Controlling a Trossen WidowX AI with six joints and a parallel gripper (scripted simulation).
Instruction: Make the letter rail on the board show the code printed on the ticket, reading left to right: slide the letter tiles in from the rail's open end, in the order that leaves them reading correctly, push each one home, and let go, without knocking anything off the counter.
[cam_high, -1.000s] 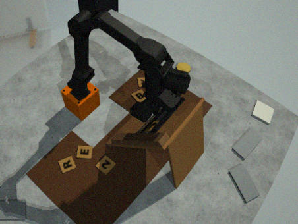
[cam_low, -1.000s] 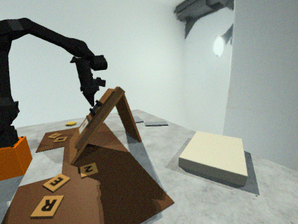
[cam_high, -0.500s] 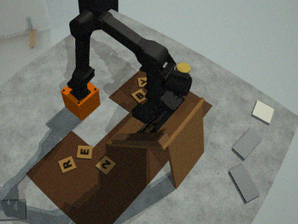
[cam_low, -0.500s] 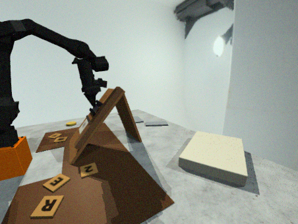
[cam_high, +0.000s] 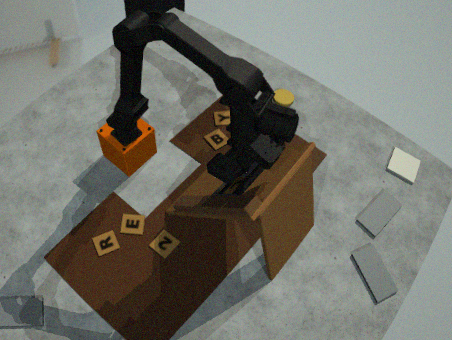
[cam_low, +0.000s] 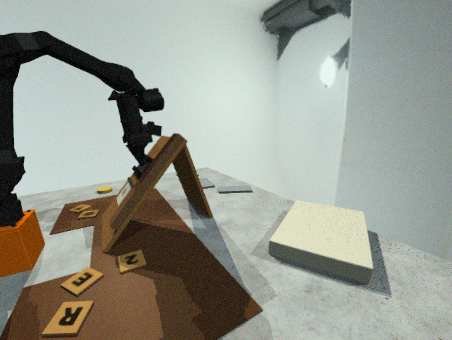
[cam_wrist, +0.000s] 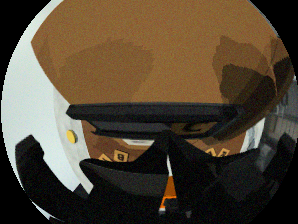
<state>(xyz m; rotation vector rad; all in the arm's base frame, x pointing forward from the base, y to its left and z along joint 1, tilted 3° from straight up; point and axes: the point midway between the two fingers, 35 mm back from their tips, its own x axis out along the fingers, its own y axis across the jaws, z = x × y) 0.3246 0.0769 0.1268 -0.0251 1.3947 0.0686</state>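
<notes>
Now: gripper tip 31 cm to the left of the letter tile, 18 cm past it and 18 cm above it. Round my gripper tip: yellow disc 42 cm to the left, 17 cm below, 16 cm behind; then white ticket 9 cm below, 6 cm behind, 4 cm to the left; then cream box 39 cm ahead, 36 cm to the right, 16 cm below.
</notes>
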